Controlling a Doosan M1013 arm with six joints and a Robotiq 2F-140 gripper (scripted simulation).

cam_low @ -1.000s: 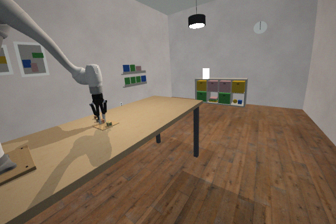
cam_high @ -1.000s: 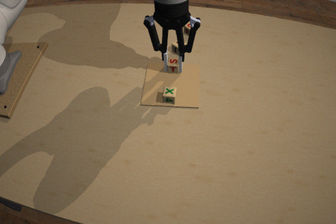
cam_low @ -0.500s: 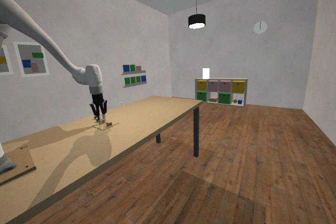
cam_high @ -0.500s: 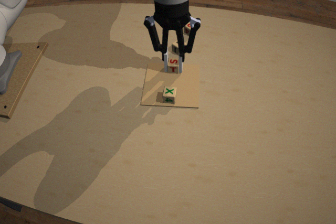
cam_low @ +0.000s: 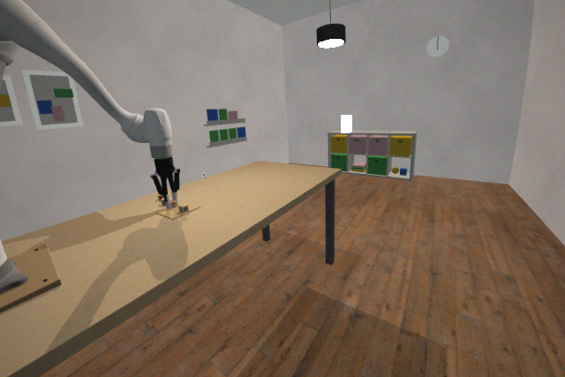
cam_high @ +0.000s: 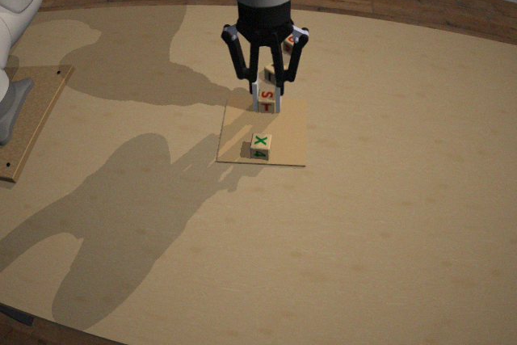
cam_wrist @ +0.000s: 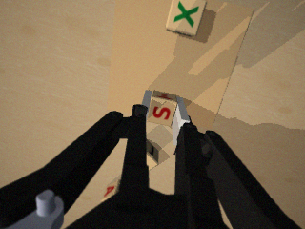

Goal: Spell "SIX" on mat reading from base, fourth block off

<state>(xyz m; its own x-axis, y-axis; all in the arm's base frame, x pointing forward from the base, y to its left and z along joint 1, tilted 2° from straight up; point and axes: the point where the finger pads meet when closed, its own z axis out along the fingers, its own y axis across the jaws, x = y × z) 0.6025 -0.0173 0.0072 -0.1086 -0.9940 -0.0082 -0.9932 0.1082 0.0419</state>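
The S block lies 2 cm below my hand. From my hand the other things lie so: tan mat (5 cm to the right, 4 cm below, 1 cm behind); I block (8 cm to the left, 3 cm below, 2 cm ahead); letter block (10 cm to the right, 2 cm below, 1 cm behind).
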